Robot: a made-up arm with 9 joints.
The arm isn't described. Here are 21 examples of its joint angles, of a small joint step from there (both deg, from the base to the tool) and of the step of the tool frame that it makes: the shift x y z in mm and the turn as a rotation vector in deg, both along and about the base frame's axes.
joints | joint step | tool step
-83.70 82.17 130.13 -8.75 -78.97 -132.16 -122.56 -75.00 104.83 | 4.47 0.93 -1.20 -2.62 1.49 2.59 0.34 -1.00 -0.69 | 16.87 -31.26 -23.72 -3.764 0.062 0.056
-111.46 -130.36 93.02 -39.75 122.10 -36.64 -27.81 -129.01 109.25 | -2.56 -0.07 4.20 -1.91 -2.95 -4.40 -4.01 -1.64 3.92 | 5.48 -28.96 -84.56 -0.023 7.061 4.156
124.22 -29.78 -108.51 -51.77 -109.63 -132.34 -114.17 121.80 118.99 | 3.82 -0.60 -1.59 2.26 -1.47 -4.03 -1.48 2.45 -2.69 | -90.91 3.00 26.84 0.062 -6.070 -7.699
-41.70 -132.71 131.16 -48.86 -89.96 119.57 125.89 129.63 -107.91 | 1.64 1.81 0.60 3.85 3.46 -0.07 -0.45 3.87 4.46 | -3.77 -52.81 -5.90 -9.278 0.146 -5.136
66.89 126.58 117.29 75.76 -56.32 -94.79 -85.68 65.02 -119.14 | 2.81 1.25 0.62 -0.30 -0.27 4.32 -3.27 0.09 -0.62 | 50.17 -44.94 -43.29 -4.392 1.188 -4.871
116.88 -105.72 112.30 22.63 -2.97 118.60 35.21 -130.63 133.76 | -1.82 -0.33 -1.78 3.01 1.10 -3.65 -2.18 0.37 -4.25 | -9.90 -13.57 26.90 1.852 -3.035 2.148
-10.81 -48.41 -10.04 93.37 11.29 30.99 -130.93 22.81 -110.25 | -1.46 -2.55 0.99 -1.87 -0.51 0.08 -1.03 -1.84 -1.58 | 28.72 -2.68 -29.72 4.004 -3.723 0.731
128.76 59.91 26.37 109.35 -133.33 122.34 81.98 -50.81 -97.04 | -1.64 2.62 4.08 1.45 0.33 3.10 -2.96 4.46 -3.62 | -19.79 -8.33 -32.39 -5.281 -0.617 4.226
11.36 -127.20 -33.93 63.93 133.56 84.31 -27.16 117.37 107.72 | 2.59 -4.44 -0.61 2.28 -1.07 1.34 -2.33 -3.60 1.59 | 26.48 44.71 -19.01 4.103 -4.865 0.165
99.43 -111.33 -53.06 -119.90 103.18 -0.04 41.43 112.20 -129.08 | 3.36 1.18 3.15 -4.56 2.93 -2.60 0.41 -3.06 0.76 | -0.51 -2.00 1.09 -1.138 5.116 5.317
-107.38 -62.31 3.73 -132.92 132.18 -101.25 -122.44 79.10 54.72 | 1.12 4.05 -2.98 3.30 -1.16 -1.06 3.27 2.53 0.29 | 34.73 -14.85 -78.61 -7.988 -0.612 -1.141
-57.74 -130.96 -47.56 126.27 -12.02 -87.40 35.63 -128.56 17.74 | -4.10 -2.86 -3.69 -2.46 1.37 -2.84 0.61 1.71 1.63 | 14.29 -1.34 -2.41 4.010 -1.735 -1.149
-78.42 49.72 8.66 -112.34 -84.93 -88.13 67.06 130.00 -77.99 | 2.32 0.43 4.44 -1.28 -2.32 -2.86 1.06 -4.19 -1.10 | -53.87 24.90 -24.54 1.189 5.204 0.393
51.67 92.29 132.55 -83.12 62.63 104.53 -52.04 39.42 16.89 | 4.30 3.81 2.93 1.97 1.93 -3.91 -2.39 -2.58 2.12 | 55.50 -31.82 3.65 6.201 -1.177 -9.139
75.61 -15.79 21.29 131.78 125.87 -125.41 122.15 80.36 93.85 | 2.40 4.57 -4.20 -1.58 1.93 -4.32 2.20 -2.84 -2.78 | -57.77 53.18 -18.33 3.211 3.998 4.832
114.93 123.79 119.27 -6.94 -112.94 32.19 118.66 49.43 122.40 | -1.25 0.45 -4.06 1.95 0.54 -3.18 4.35 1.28 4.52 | 92.22 43.45 26.59 -1.763 3.669 5.886
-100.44 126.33 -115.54 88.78 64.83 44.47 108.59 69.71 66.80 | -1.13 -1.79 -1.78 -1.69 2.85 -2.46 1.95 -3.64 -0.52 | -39.58 27.60 -31.13 -5.261 1.204 3.348
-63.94 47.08 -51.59 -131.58 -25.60 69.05 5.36 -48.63 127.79 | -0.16 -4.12 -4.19 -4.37 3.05 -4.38 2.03 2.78 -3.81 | 86.79 -106.47 -18.14 6.004 0.679 12.360
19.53 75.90 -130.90 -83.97 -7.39 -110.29 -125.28 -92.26 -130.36 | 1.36 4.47 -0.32 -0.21 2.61 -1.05 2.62 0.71 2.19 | 71.36 -90.87 -34.26 5.620 4.314 -5.811
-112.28 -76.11 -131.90 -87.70 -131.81 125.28 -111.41 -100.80 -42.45 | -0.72 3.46 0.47 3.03 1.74 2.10 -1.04 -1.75 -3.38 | -37.48 16.90 8.64 -1.696 -3.526 2.388
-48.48 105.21 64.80 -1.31 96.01 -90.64 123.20 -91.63 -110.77 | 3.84 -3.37 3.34 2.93 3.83 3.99 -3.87 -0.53 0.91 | -118.00 50.84 -36.52 2.101 -1.633 -10.373
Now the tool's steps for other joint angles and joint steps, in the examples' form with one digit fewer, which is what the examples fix.
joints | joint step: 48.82 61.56 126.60 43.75 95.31 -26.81 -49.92 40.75 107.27 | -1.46 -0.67 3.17 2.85 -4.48 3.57 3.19 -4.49 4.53
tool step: 6.1 16.0 -72.2 6.55 -7.47 1.50
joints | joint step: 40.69 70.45 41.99 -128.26 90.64 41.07 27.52 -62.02 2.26 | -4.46 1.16 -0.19 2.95 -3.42 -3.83 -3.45 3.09 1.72
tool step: -20.7 0.6 9.7 -0.67 4.09 5.83
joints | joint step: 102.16 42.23 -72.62 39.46 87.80 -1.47 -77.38 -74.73 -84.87 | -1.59 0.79 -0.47 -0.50 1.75 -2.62 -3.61 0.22 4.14
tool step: 34.3 15.8 -18.2 2.44 -2.58 4.66
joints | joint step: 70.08 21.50 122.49 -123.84 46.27 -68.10 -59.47 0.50 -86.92 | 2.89 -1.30 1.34 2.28 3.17 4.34 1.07 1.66 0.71
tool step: -66.8 16.8 57.4 -5.07 -7.07 -2.02
